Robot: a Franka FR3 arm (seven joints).
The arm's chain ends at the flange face. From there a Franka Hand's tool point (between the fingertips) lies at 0.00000 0.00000 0.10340 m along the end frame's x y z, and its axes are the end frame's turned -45 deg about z.
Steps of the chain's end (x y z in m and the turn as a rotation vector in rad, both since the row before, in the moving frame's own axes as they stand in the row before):
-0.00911 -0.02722 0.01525 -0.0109 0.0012 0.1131
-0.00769 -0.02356 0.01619 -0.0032 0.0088 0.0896
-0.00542 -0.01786 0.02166 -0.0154 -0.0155 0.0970
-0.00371 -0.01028 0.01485 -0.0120 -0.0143 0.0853
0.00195 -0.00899 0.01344 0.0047 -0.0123 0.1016
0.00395 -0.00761 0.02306 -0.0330 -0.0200 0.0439
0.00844 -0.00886 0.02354 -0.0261 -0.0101 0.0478
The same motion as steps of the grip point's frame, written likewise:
0.01205 -0.02485 0.01524 -0.0086 -0.0069 0.1131
0.01159 -0.02120 0.01619 -0.0085 0.0040 0.0896
0.00654 -0.01658 0.02164 0.0001 -0.0218 0.0970
0.00273 -0.01014 0.01483 0.0016 -0.0186 0.0853
0.00724 -0.00625 0.01343 0.0120 -0.0054 0.1016
0.00428 -0.00172 0.02298 -0.0092 -0.0375 0.0439
0.00956 0.00081 0.02350 -0.0113 -0.0256 0.0478

